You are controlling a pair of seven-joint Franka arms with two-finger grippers.
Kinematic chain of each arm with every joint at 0, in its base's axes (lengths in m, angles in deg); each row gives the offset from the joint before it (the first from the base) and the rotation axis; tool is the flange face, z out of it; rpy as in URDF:
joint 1: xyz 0 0 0.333 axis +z
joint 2: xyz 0 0 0 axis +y
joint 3: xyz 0 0 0.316 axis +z
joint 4: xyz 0.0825 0 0 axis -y
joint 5: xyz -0.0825 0 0.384 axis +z
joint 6: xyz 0 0 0 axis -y
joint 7: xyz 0.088 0 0 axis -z
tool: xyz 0 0 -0.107 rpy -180 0 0
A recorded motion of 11 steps. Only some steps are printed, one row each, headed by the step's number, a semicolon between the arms.
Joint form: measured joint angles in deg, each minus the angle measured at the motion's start. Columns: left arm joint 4, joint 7, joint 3, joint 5, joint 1, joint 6, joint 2; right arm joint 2, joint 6, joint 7, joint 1, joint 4, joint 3, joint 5.
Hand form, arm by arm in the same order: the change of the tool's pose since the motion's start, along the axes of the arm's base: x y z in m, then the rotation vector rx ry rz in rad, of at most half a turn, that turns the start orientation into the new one. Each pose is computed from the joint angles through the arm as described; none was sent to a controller.
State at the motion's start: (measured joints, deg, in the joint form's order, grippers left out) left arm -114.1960 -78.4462 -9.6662 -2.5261 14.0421 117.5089 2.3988; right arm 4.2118 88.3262 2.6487 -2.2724 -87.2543 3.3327 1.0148
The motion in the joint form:
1: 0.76 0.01 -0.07 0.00 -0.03 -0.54 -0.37; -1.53 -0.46 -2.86 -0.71 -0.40 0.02 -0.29
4: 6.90 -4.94 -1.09 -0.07 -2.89 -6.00 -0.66; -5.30 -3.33 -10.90 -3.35 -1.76 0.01 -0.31
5: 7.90 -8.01 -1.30 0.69 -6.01 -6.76 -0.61; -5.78 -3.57 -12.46 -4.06 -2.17 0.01 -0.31
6: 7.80 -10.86 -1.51 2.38 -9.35 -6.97 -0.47; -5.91 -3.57 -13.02 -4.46 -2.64 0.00 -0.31
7: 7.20 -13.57 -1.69 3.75 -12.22 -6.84 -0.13; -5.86 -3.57 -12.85 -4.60 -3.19 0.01 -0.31
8: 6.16 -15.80 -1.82 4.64 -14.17 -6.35 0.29; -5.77 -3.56 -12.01 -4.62 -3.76 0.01 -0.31
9: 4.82 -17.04 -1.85 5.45 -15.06 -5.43 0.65; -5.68 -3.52 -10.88 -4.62 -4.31 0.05 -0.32
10: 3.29 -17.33 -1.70 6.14 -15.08 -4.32 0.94; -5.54 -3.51 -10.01 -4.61 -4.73 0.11 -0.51
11: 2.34 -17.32 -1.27 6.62 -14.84 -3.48 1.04; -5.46 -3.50 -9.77 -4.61 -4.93 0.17 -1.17
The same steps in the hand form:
1: 0.0010 -0.0011 0.0090 0.0016 -0.0101 -0.0023; -0.0084 -0.0071 0.0112 -0.0040 -0.0126 0.0381
4: 0.0104 -0.0397 0.0544 -0.0032 -0.0234 0.0129; -0.0340 -0.0310 0.0323 -0.0008 -0.0066 0.1326
5: 0.0109 -0.0722 0.0611 0.0063 -0.0248 0.0035; -0.0374 -0.0374 0.0332 0.0005 -0.0041 0.1475
6: 0.0079 -0.1056 0.0585 0.0320 -0.0182 -0.0184; -0.0384 -0.0412 0.0306 0.0017 0.0016 0.1501
7: 0.0036 -0.1341 0.0504 0.0533 -0.0072 -0.0325; -0.0384 -0.0424 0.0257 0.0030 0.0121 0.1448
8: -0.0008 -0.1533 0.0383 0.0681 0.0064 -0.0359; -0.0382 -0.0426 0.0202 0.0036 0.0236 0.1298
9: -0.0038 -0.1611 0.0251 0.0819 0.0167 -0.0366; -0.0379 -0.0423 0.0150 0.0034 0.0344 0.1108
10: -0.0055 -0.1588 0.0114 0.0939 0.0267 -0.0354; -0.0375 -0.0421 0.0103 0.0001 0.0446 0.0968
11: -0.0055 -0.1516 0.0038 0.1017 0.0293 -0.0283; -0.0372 -0.0429 0.0080 -0.0112 0.0505 0.0936

